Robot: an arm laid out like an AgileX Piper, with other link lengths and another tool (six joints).
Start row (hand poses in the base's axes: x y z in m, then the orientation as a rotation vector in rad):
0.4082 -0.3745 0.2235 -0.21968 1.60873 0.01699
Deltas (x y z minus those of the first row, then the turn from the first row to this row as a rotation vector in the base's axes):
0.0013 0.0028 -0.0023 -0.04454 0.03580 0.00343
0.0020 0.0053 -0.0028 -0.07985 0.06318 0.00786
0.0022 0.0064 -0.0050 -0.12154 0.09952 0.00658
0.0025 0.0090 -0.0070 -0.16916 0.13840 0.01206
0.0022 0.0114 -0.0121 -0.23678 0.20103 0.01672
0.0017 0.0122 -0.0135 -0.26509 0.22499 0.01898
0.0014 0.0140 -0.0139 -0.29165 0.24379 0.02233
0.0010 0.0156 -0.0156 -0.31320 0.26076 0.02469
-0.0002 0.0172 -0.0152 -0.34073 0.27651 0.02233
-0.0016 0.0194 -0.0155 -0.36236 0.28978 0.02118
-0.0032 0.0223 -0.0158 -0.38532 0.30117 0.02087
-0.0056 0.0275 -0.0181 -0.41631 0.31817 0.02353
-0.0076 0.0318 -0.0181 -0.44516 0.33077 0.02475
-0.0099 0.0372 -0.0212 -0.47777 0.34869 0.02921
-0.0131 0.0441 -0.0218 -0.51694 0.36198 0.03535
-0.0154 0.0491 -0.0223 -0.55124 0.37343 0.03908
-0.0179 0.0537 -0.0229 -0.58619 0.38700 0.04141
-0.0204 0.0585 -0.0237 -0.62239 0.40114 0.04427
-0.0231 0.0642 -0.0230 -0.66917 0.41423 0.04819
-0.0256 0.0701 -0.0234 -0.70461 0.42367 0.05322
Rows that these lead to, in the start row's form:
0.4095 -0.3717 0.2212 -0.25788 1.64551 -0.01234
0.4102 -0.3692 0.2207 -0.28976 1.67311 -0.03462
0.4104 -0.3681 0.2185 -0.32247 1.71000 -0.06587
0.4107 -0.3655 0.2165 -0.36578 1.74817 -0.09683
0.4104 -0.3631 0.2114 -0.42570 1.80907 -0.14327
0.4099 -0.3623 0.2100 -0.45119 1.83189 -0.16296
0.4096 -0.3605 0.2096 -0.47608 1.84926 -0.18091
0.4092 -0.3589 0.2079 -0.49615 1.86495 -0.19570
0.4080 -0.3573 0.2083 -0.51704 1.87951 -0.21953
0.4066 -0.3551 0.2080 -0.53415 1.89159 -0.23771
0.4050 -0.3522 0.2077 -0.55298 1.90145 -0.25657
0.4026 -0.3470 0.2054 -0.58117 1.91577 -0.27952
0.4006 -0.3427 0.2054 -0.60623 1.92573 -0.30226
0.3983 -0.3373 0.2023 -0.63752 1.93999 -0.32534
0.3951 -0.3304 0.2017 -0.67531 1.94830 -0.35312
0.3928 -0.3254 0.2012 -0.70707 1.95516 -0.37892
0.3903 -0.3208 0.2006 -0.73840 1.96385 -0.40642
0.3878 -0.3160 0.1998 -0.77134 1.97243 -0.43467
0.3851 -0.3103 0.2005 -0.81372 1.97764 -0.47145
0.3826 -0.3044 0.2001 -0.84762 1.98033 -0.49774

